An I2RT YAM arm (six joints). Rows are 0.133 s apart.
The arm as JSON. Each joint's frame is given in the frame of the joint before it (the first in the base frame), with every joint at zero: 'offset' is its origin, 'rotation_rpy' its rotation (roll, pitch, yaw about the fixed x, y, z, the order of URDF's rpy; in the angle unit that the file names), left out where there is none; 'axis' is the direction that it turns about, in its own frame. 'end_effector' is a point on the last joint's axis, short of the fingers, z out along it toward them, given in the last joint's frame.
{
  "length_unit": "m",
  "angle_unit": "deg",
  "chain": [
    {
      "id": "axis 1",
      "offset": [
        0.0,
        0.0,
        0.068
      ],
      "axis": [
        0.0,
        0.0,
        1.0
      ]
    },
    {
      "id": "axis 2",
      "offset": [
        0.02,
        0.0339,
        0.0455
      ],
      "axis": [
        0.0,
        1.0,
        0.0
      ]
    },
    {
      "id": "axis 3",
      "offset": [
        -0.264,
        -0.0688,
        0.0
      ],
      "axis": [
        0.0,
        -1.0,
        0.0
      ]
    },
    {
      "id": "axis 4",
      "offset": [
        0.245,
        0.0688,
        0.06
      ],
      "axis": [
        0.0,
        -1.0,
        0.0
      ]
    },
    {
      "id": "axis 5",
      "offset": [
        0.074,
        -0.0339,
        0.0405
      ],
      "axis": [
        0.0,
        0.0,
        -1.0
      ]
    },
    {
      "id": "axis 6",
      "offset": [
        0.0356,
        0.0,
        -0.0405
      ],
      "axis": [
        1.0,
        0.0,
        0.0
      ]
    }
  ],
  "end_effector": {
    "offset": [
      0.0,
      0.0,
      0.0
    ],
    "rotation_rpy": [
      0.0,
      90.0,
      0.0
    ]
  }
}
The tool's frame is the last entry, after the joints.
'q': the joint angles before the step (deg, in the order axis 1, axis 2, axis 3, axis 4, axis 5, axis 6). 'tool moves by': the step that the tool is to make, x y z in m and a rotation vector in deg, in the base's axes. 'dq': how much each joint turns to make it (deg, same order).
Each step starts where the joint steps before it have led.
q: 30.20, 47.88, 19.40, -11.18, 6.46, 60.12
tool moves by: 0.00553, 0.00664, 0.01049, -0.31, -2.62, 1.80
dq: 1.02, 1.33, 2.03, 1.60, 0.39, -1.75
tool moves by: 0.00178, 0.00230, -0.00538, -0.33, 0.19, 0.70
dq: 0.29, 1.60, -0.68, 1.99, -0.22, -0.40
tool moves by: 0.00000, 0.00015, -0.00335, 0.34, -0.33, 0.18
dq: 0.00, 0.28, -0.87, 1.61, -0.22, -0.02
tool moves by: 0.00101, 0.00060, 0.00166, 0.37, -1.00, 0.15
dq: -0.01, -0.02, 0.00, 1.06, 0.00, -0.26
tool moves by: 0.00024, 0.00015, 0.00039, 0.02, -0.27, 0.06
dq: 0.01, 0.00, 0.00, 0.26, 0.03, -0.13
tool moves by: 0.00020, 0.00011, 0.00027, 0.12, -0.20, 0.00
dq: 0.00, 0.00, -0.02, 0.25, 0.00, 0.00
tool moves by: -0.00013, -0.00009, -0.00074, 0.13, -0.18, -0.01
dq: 0.00, -0.02, -0.26, 0.46, 0.00, 0.02
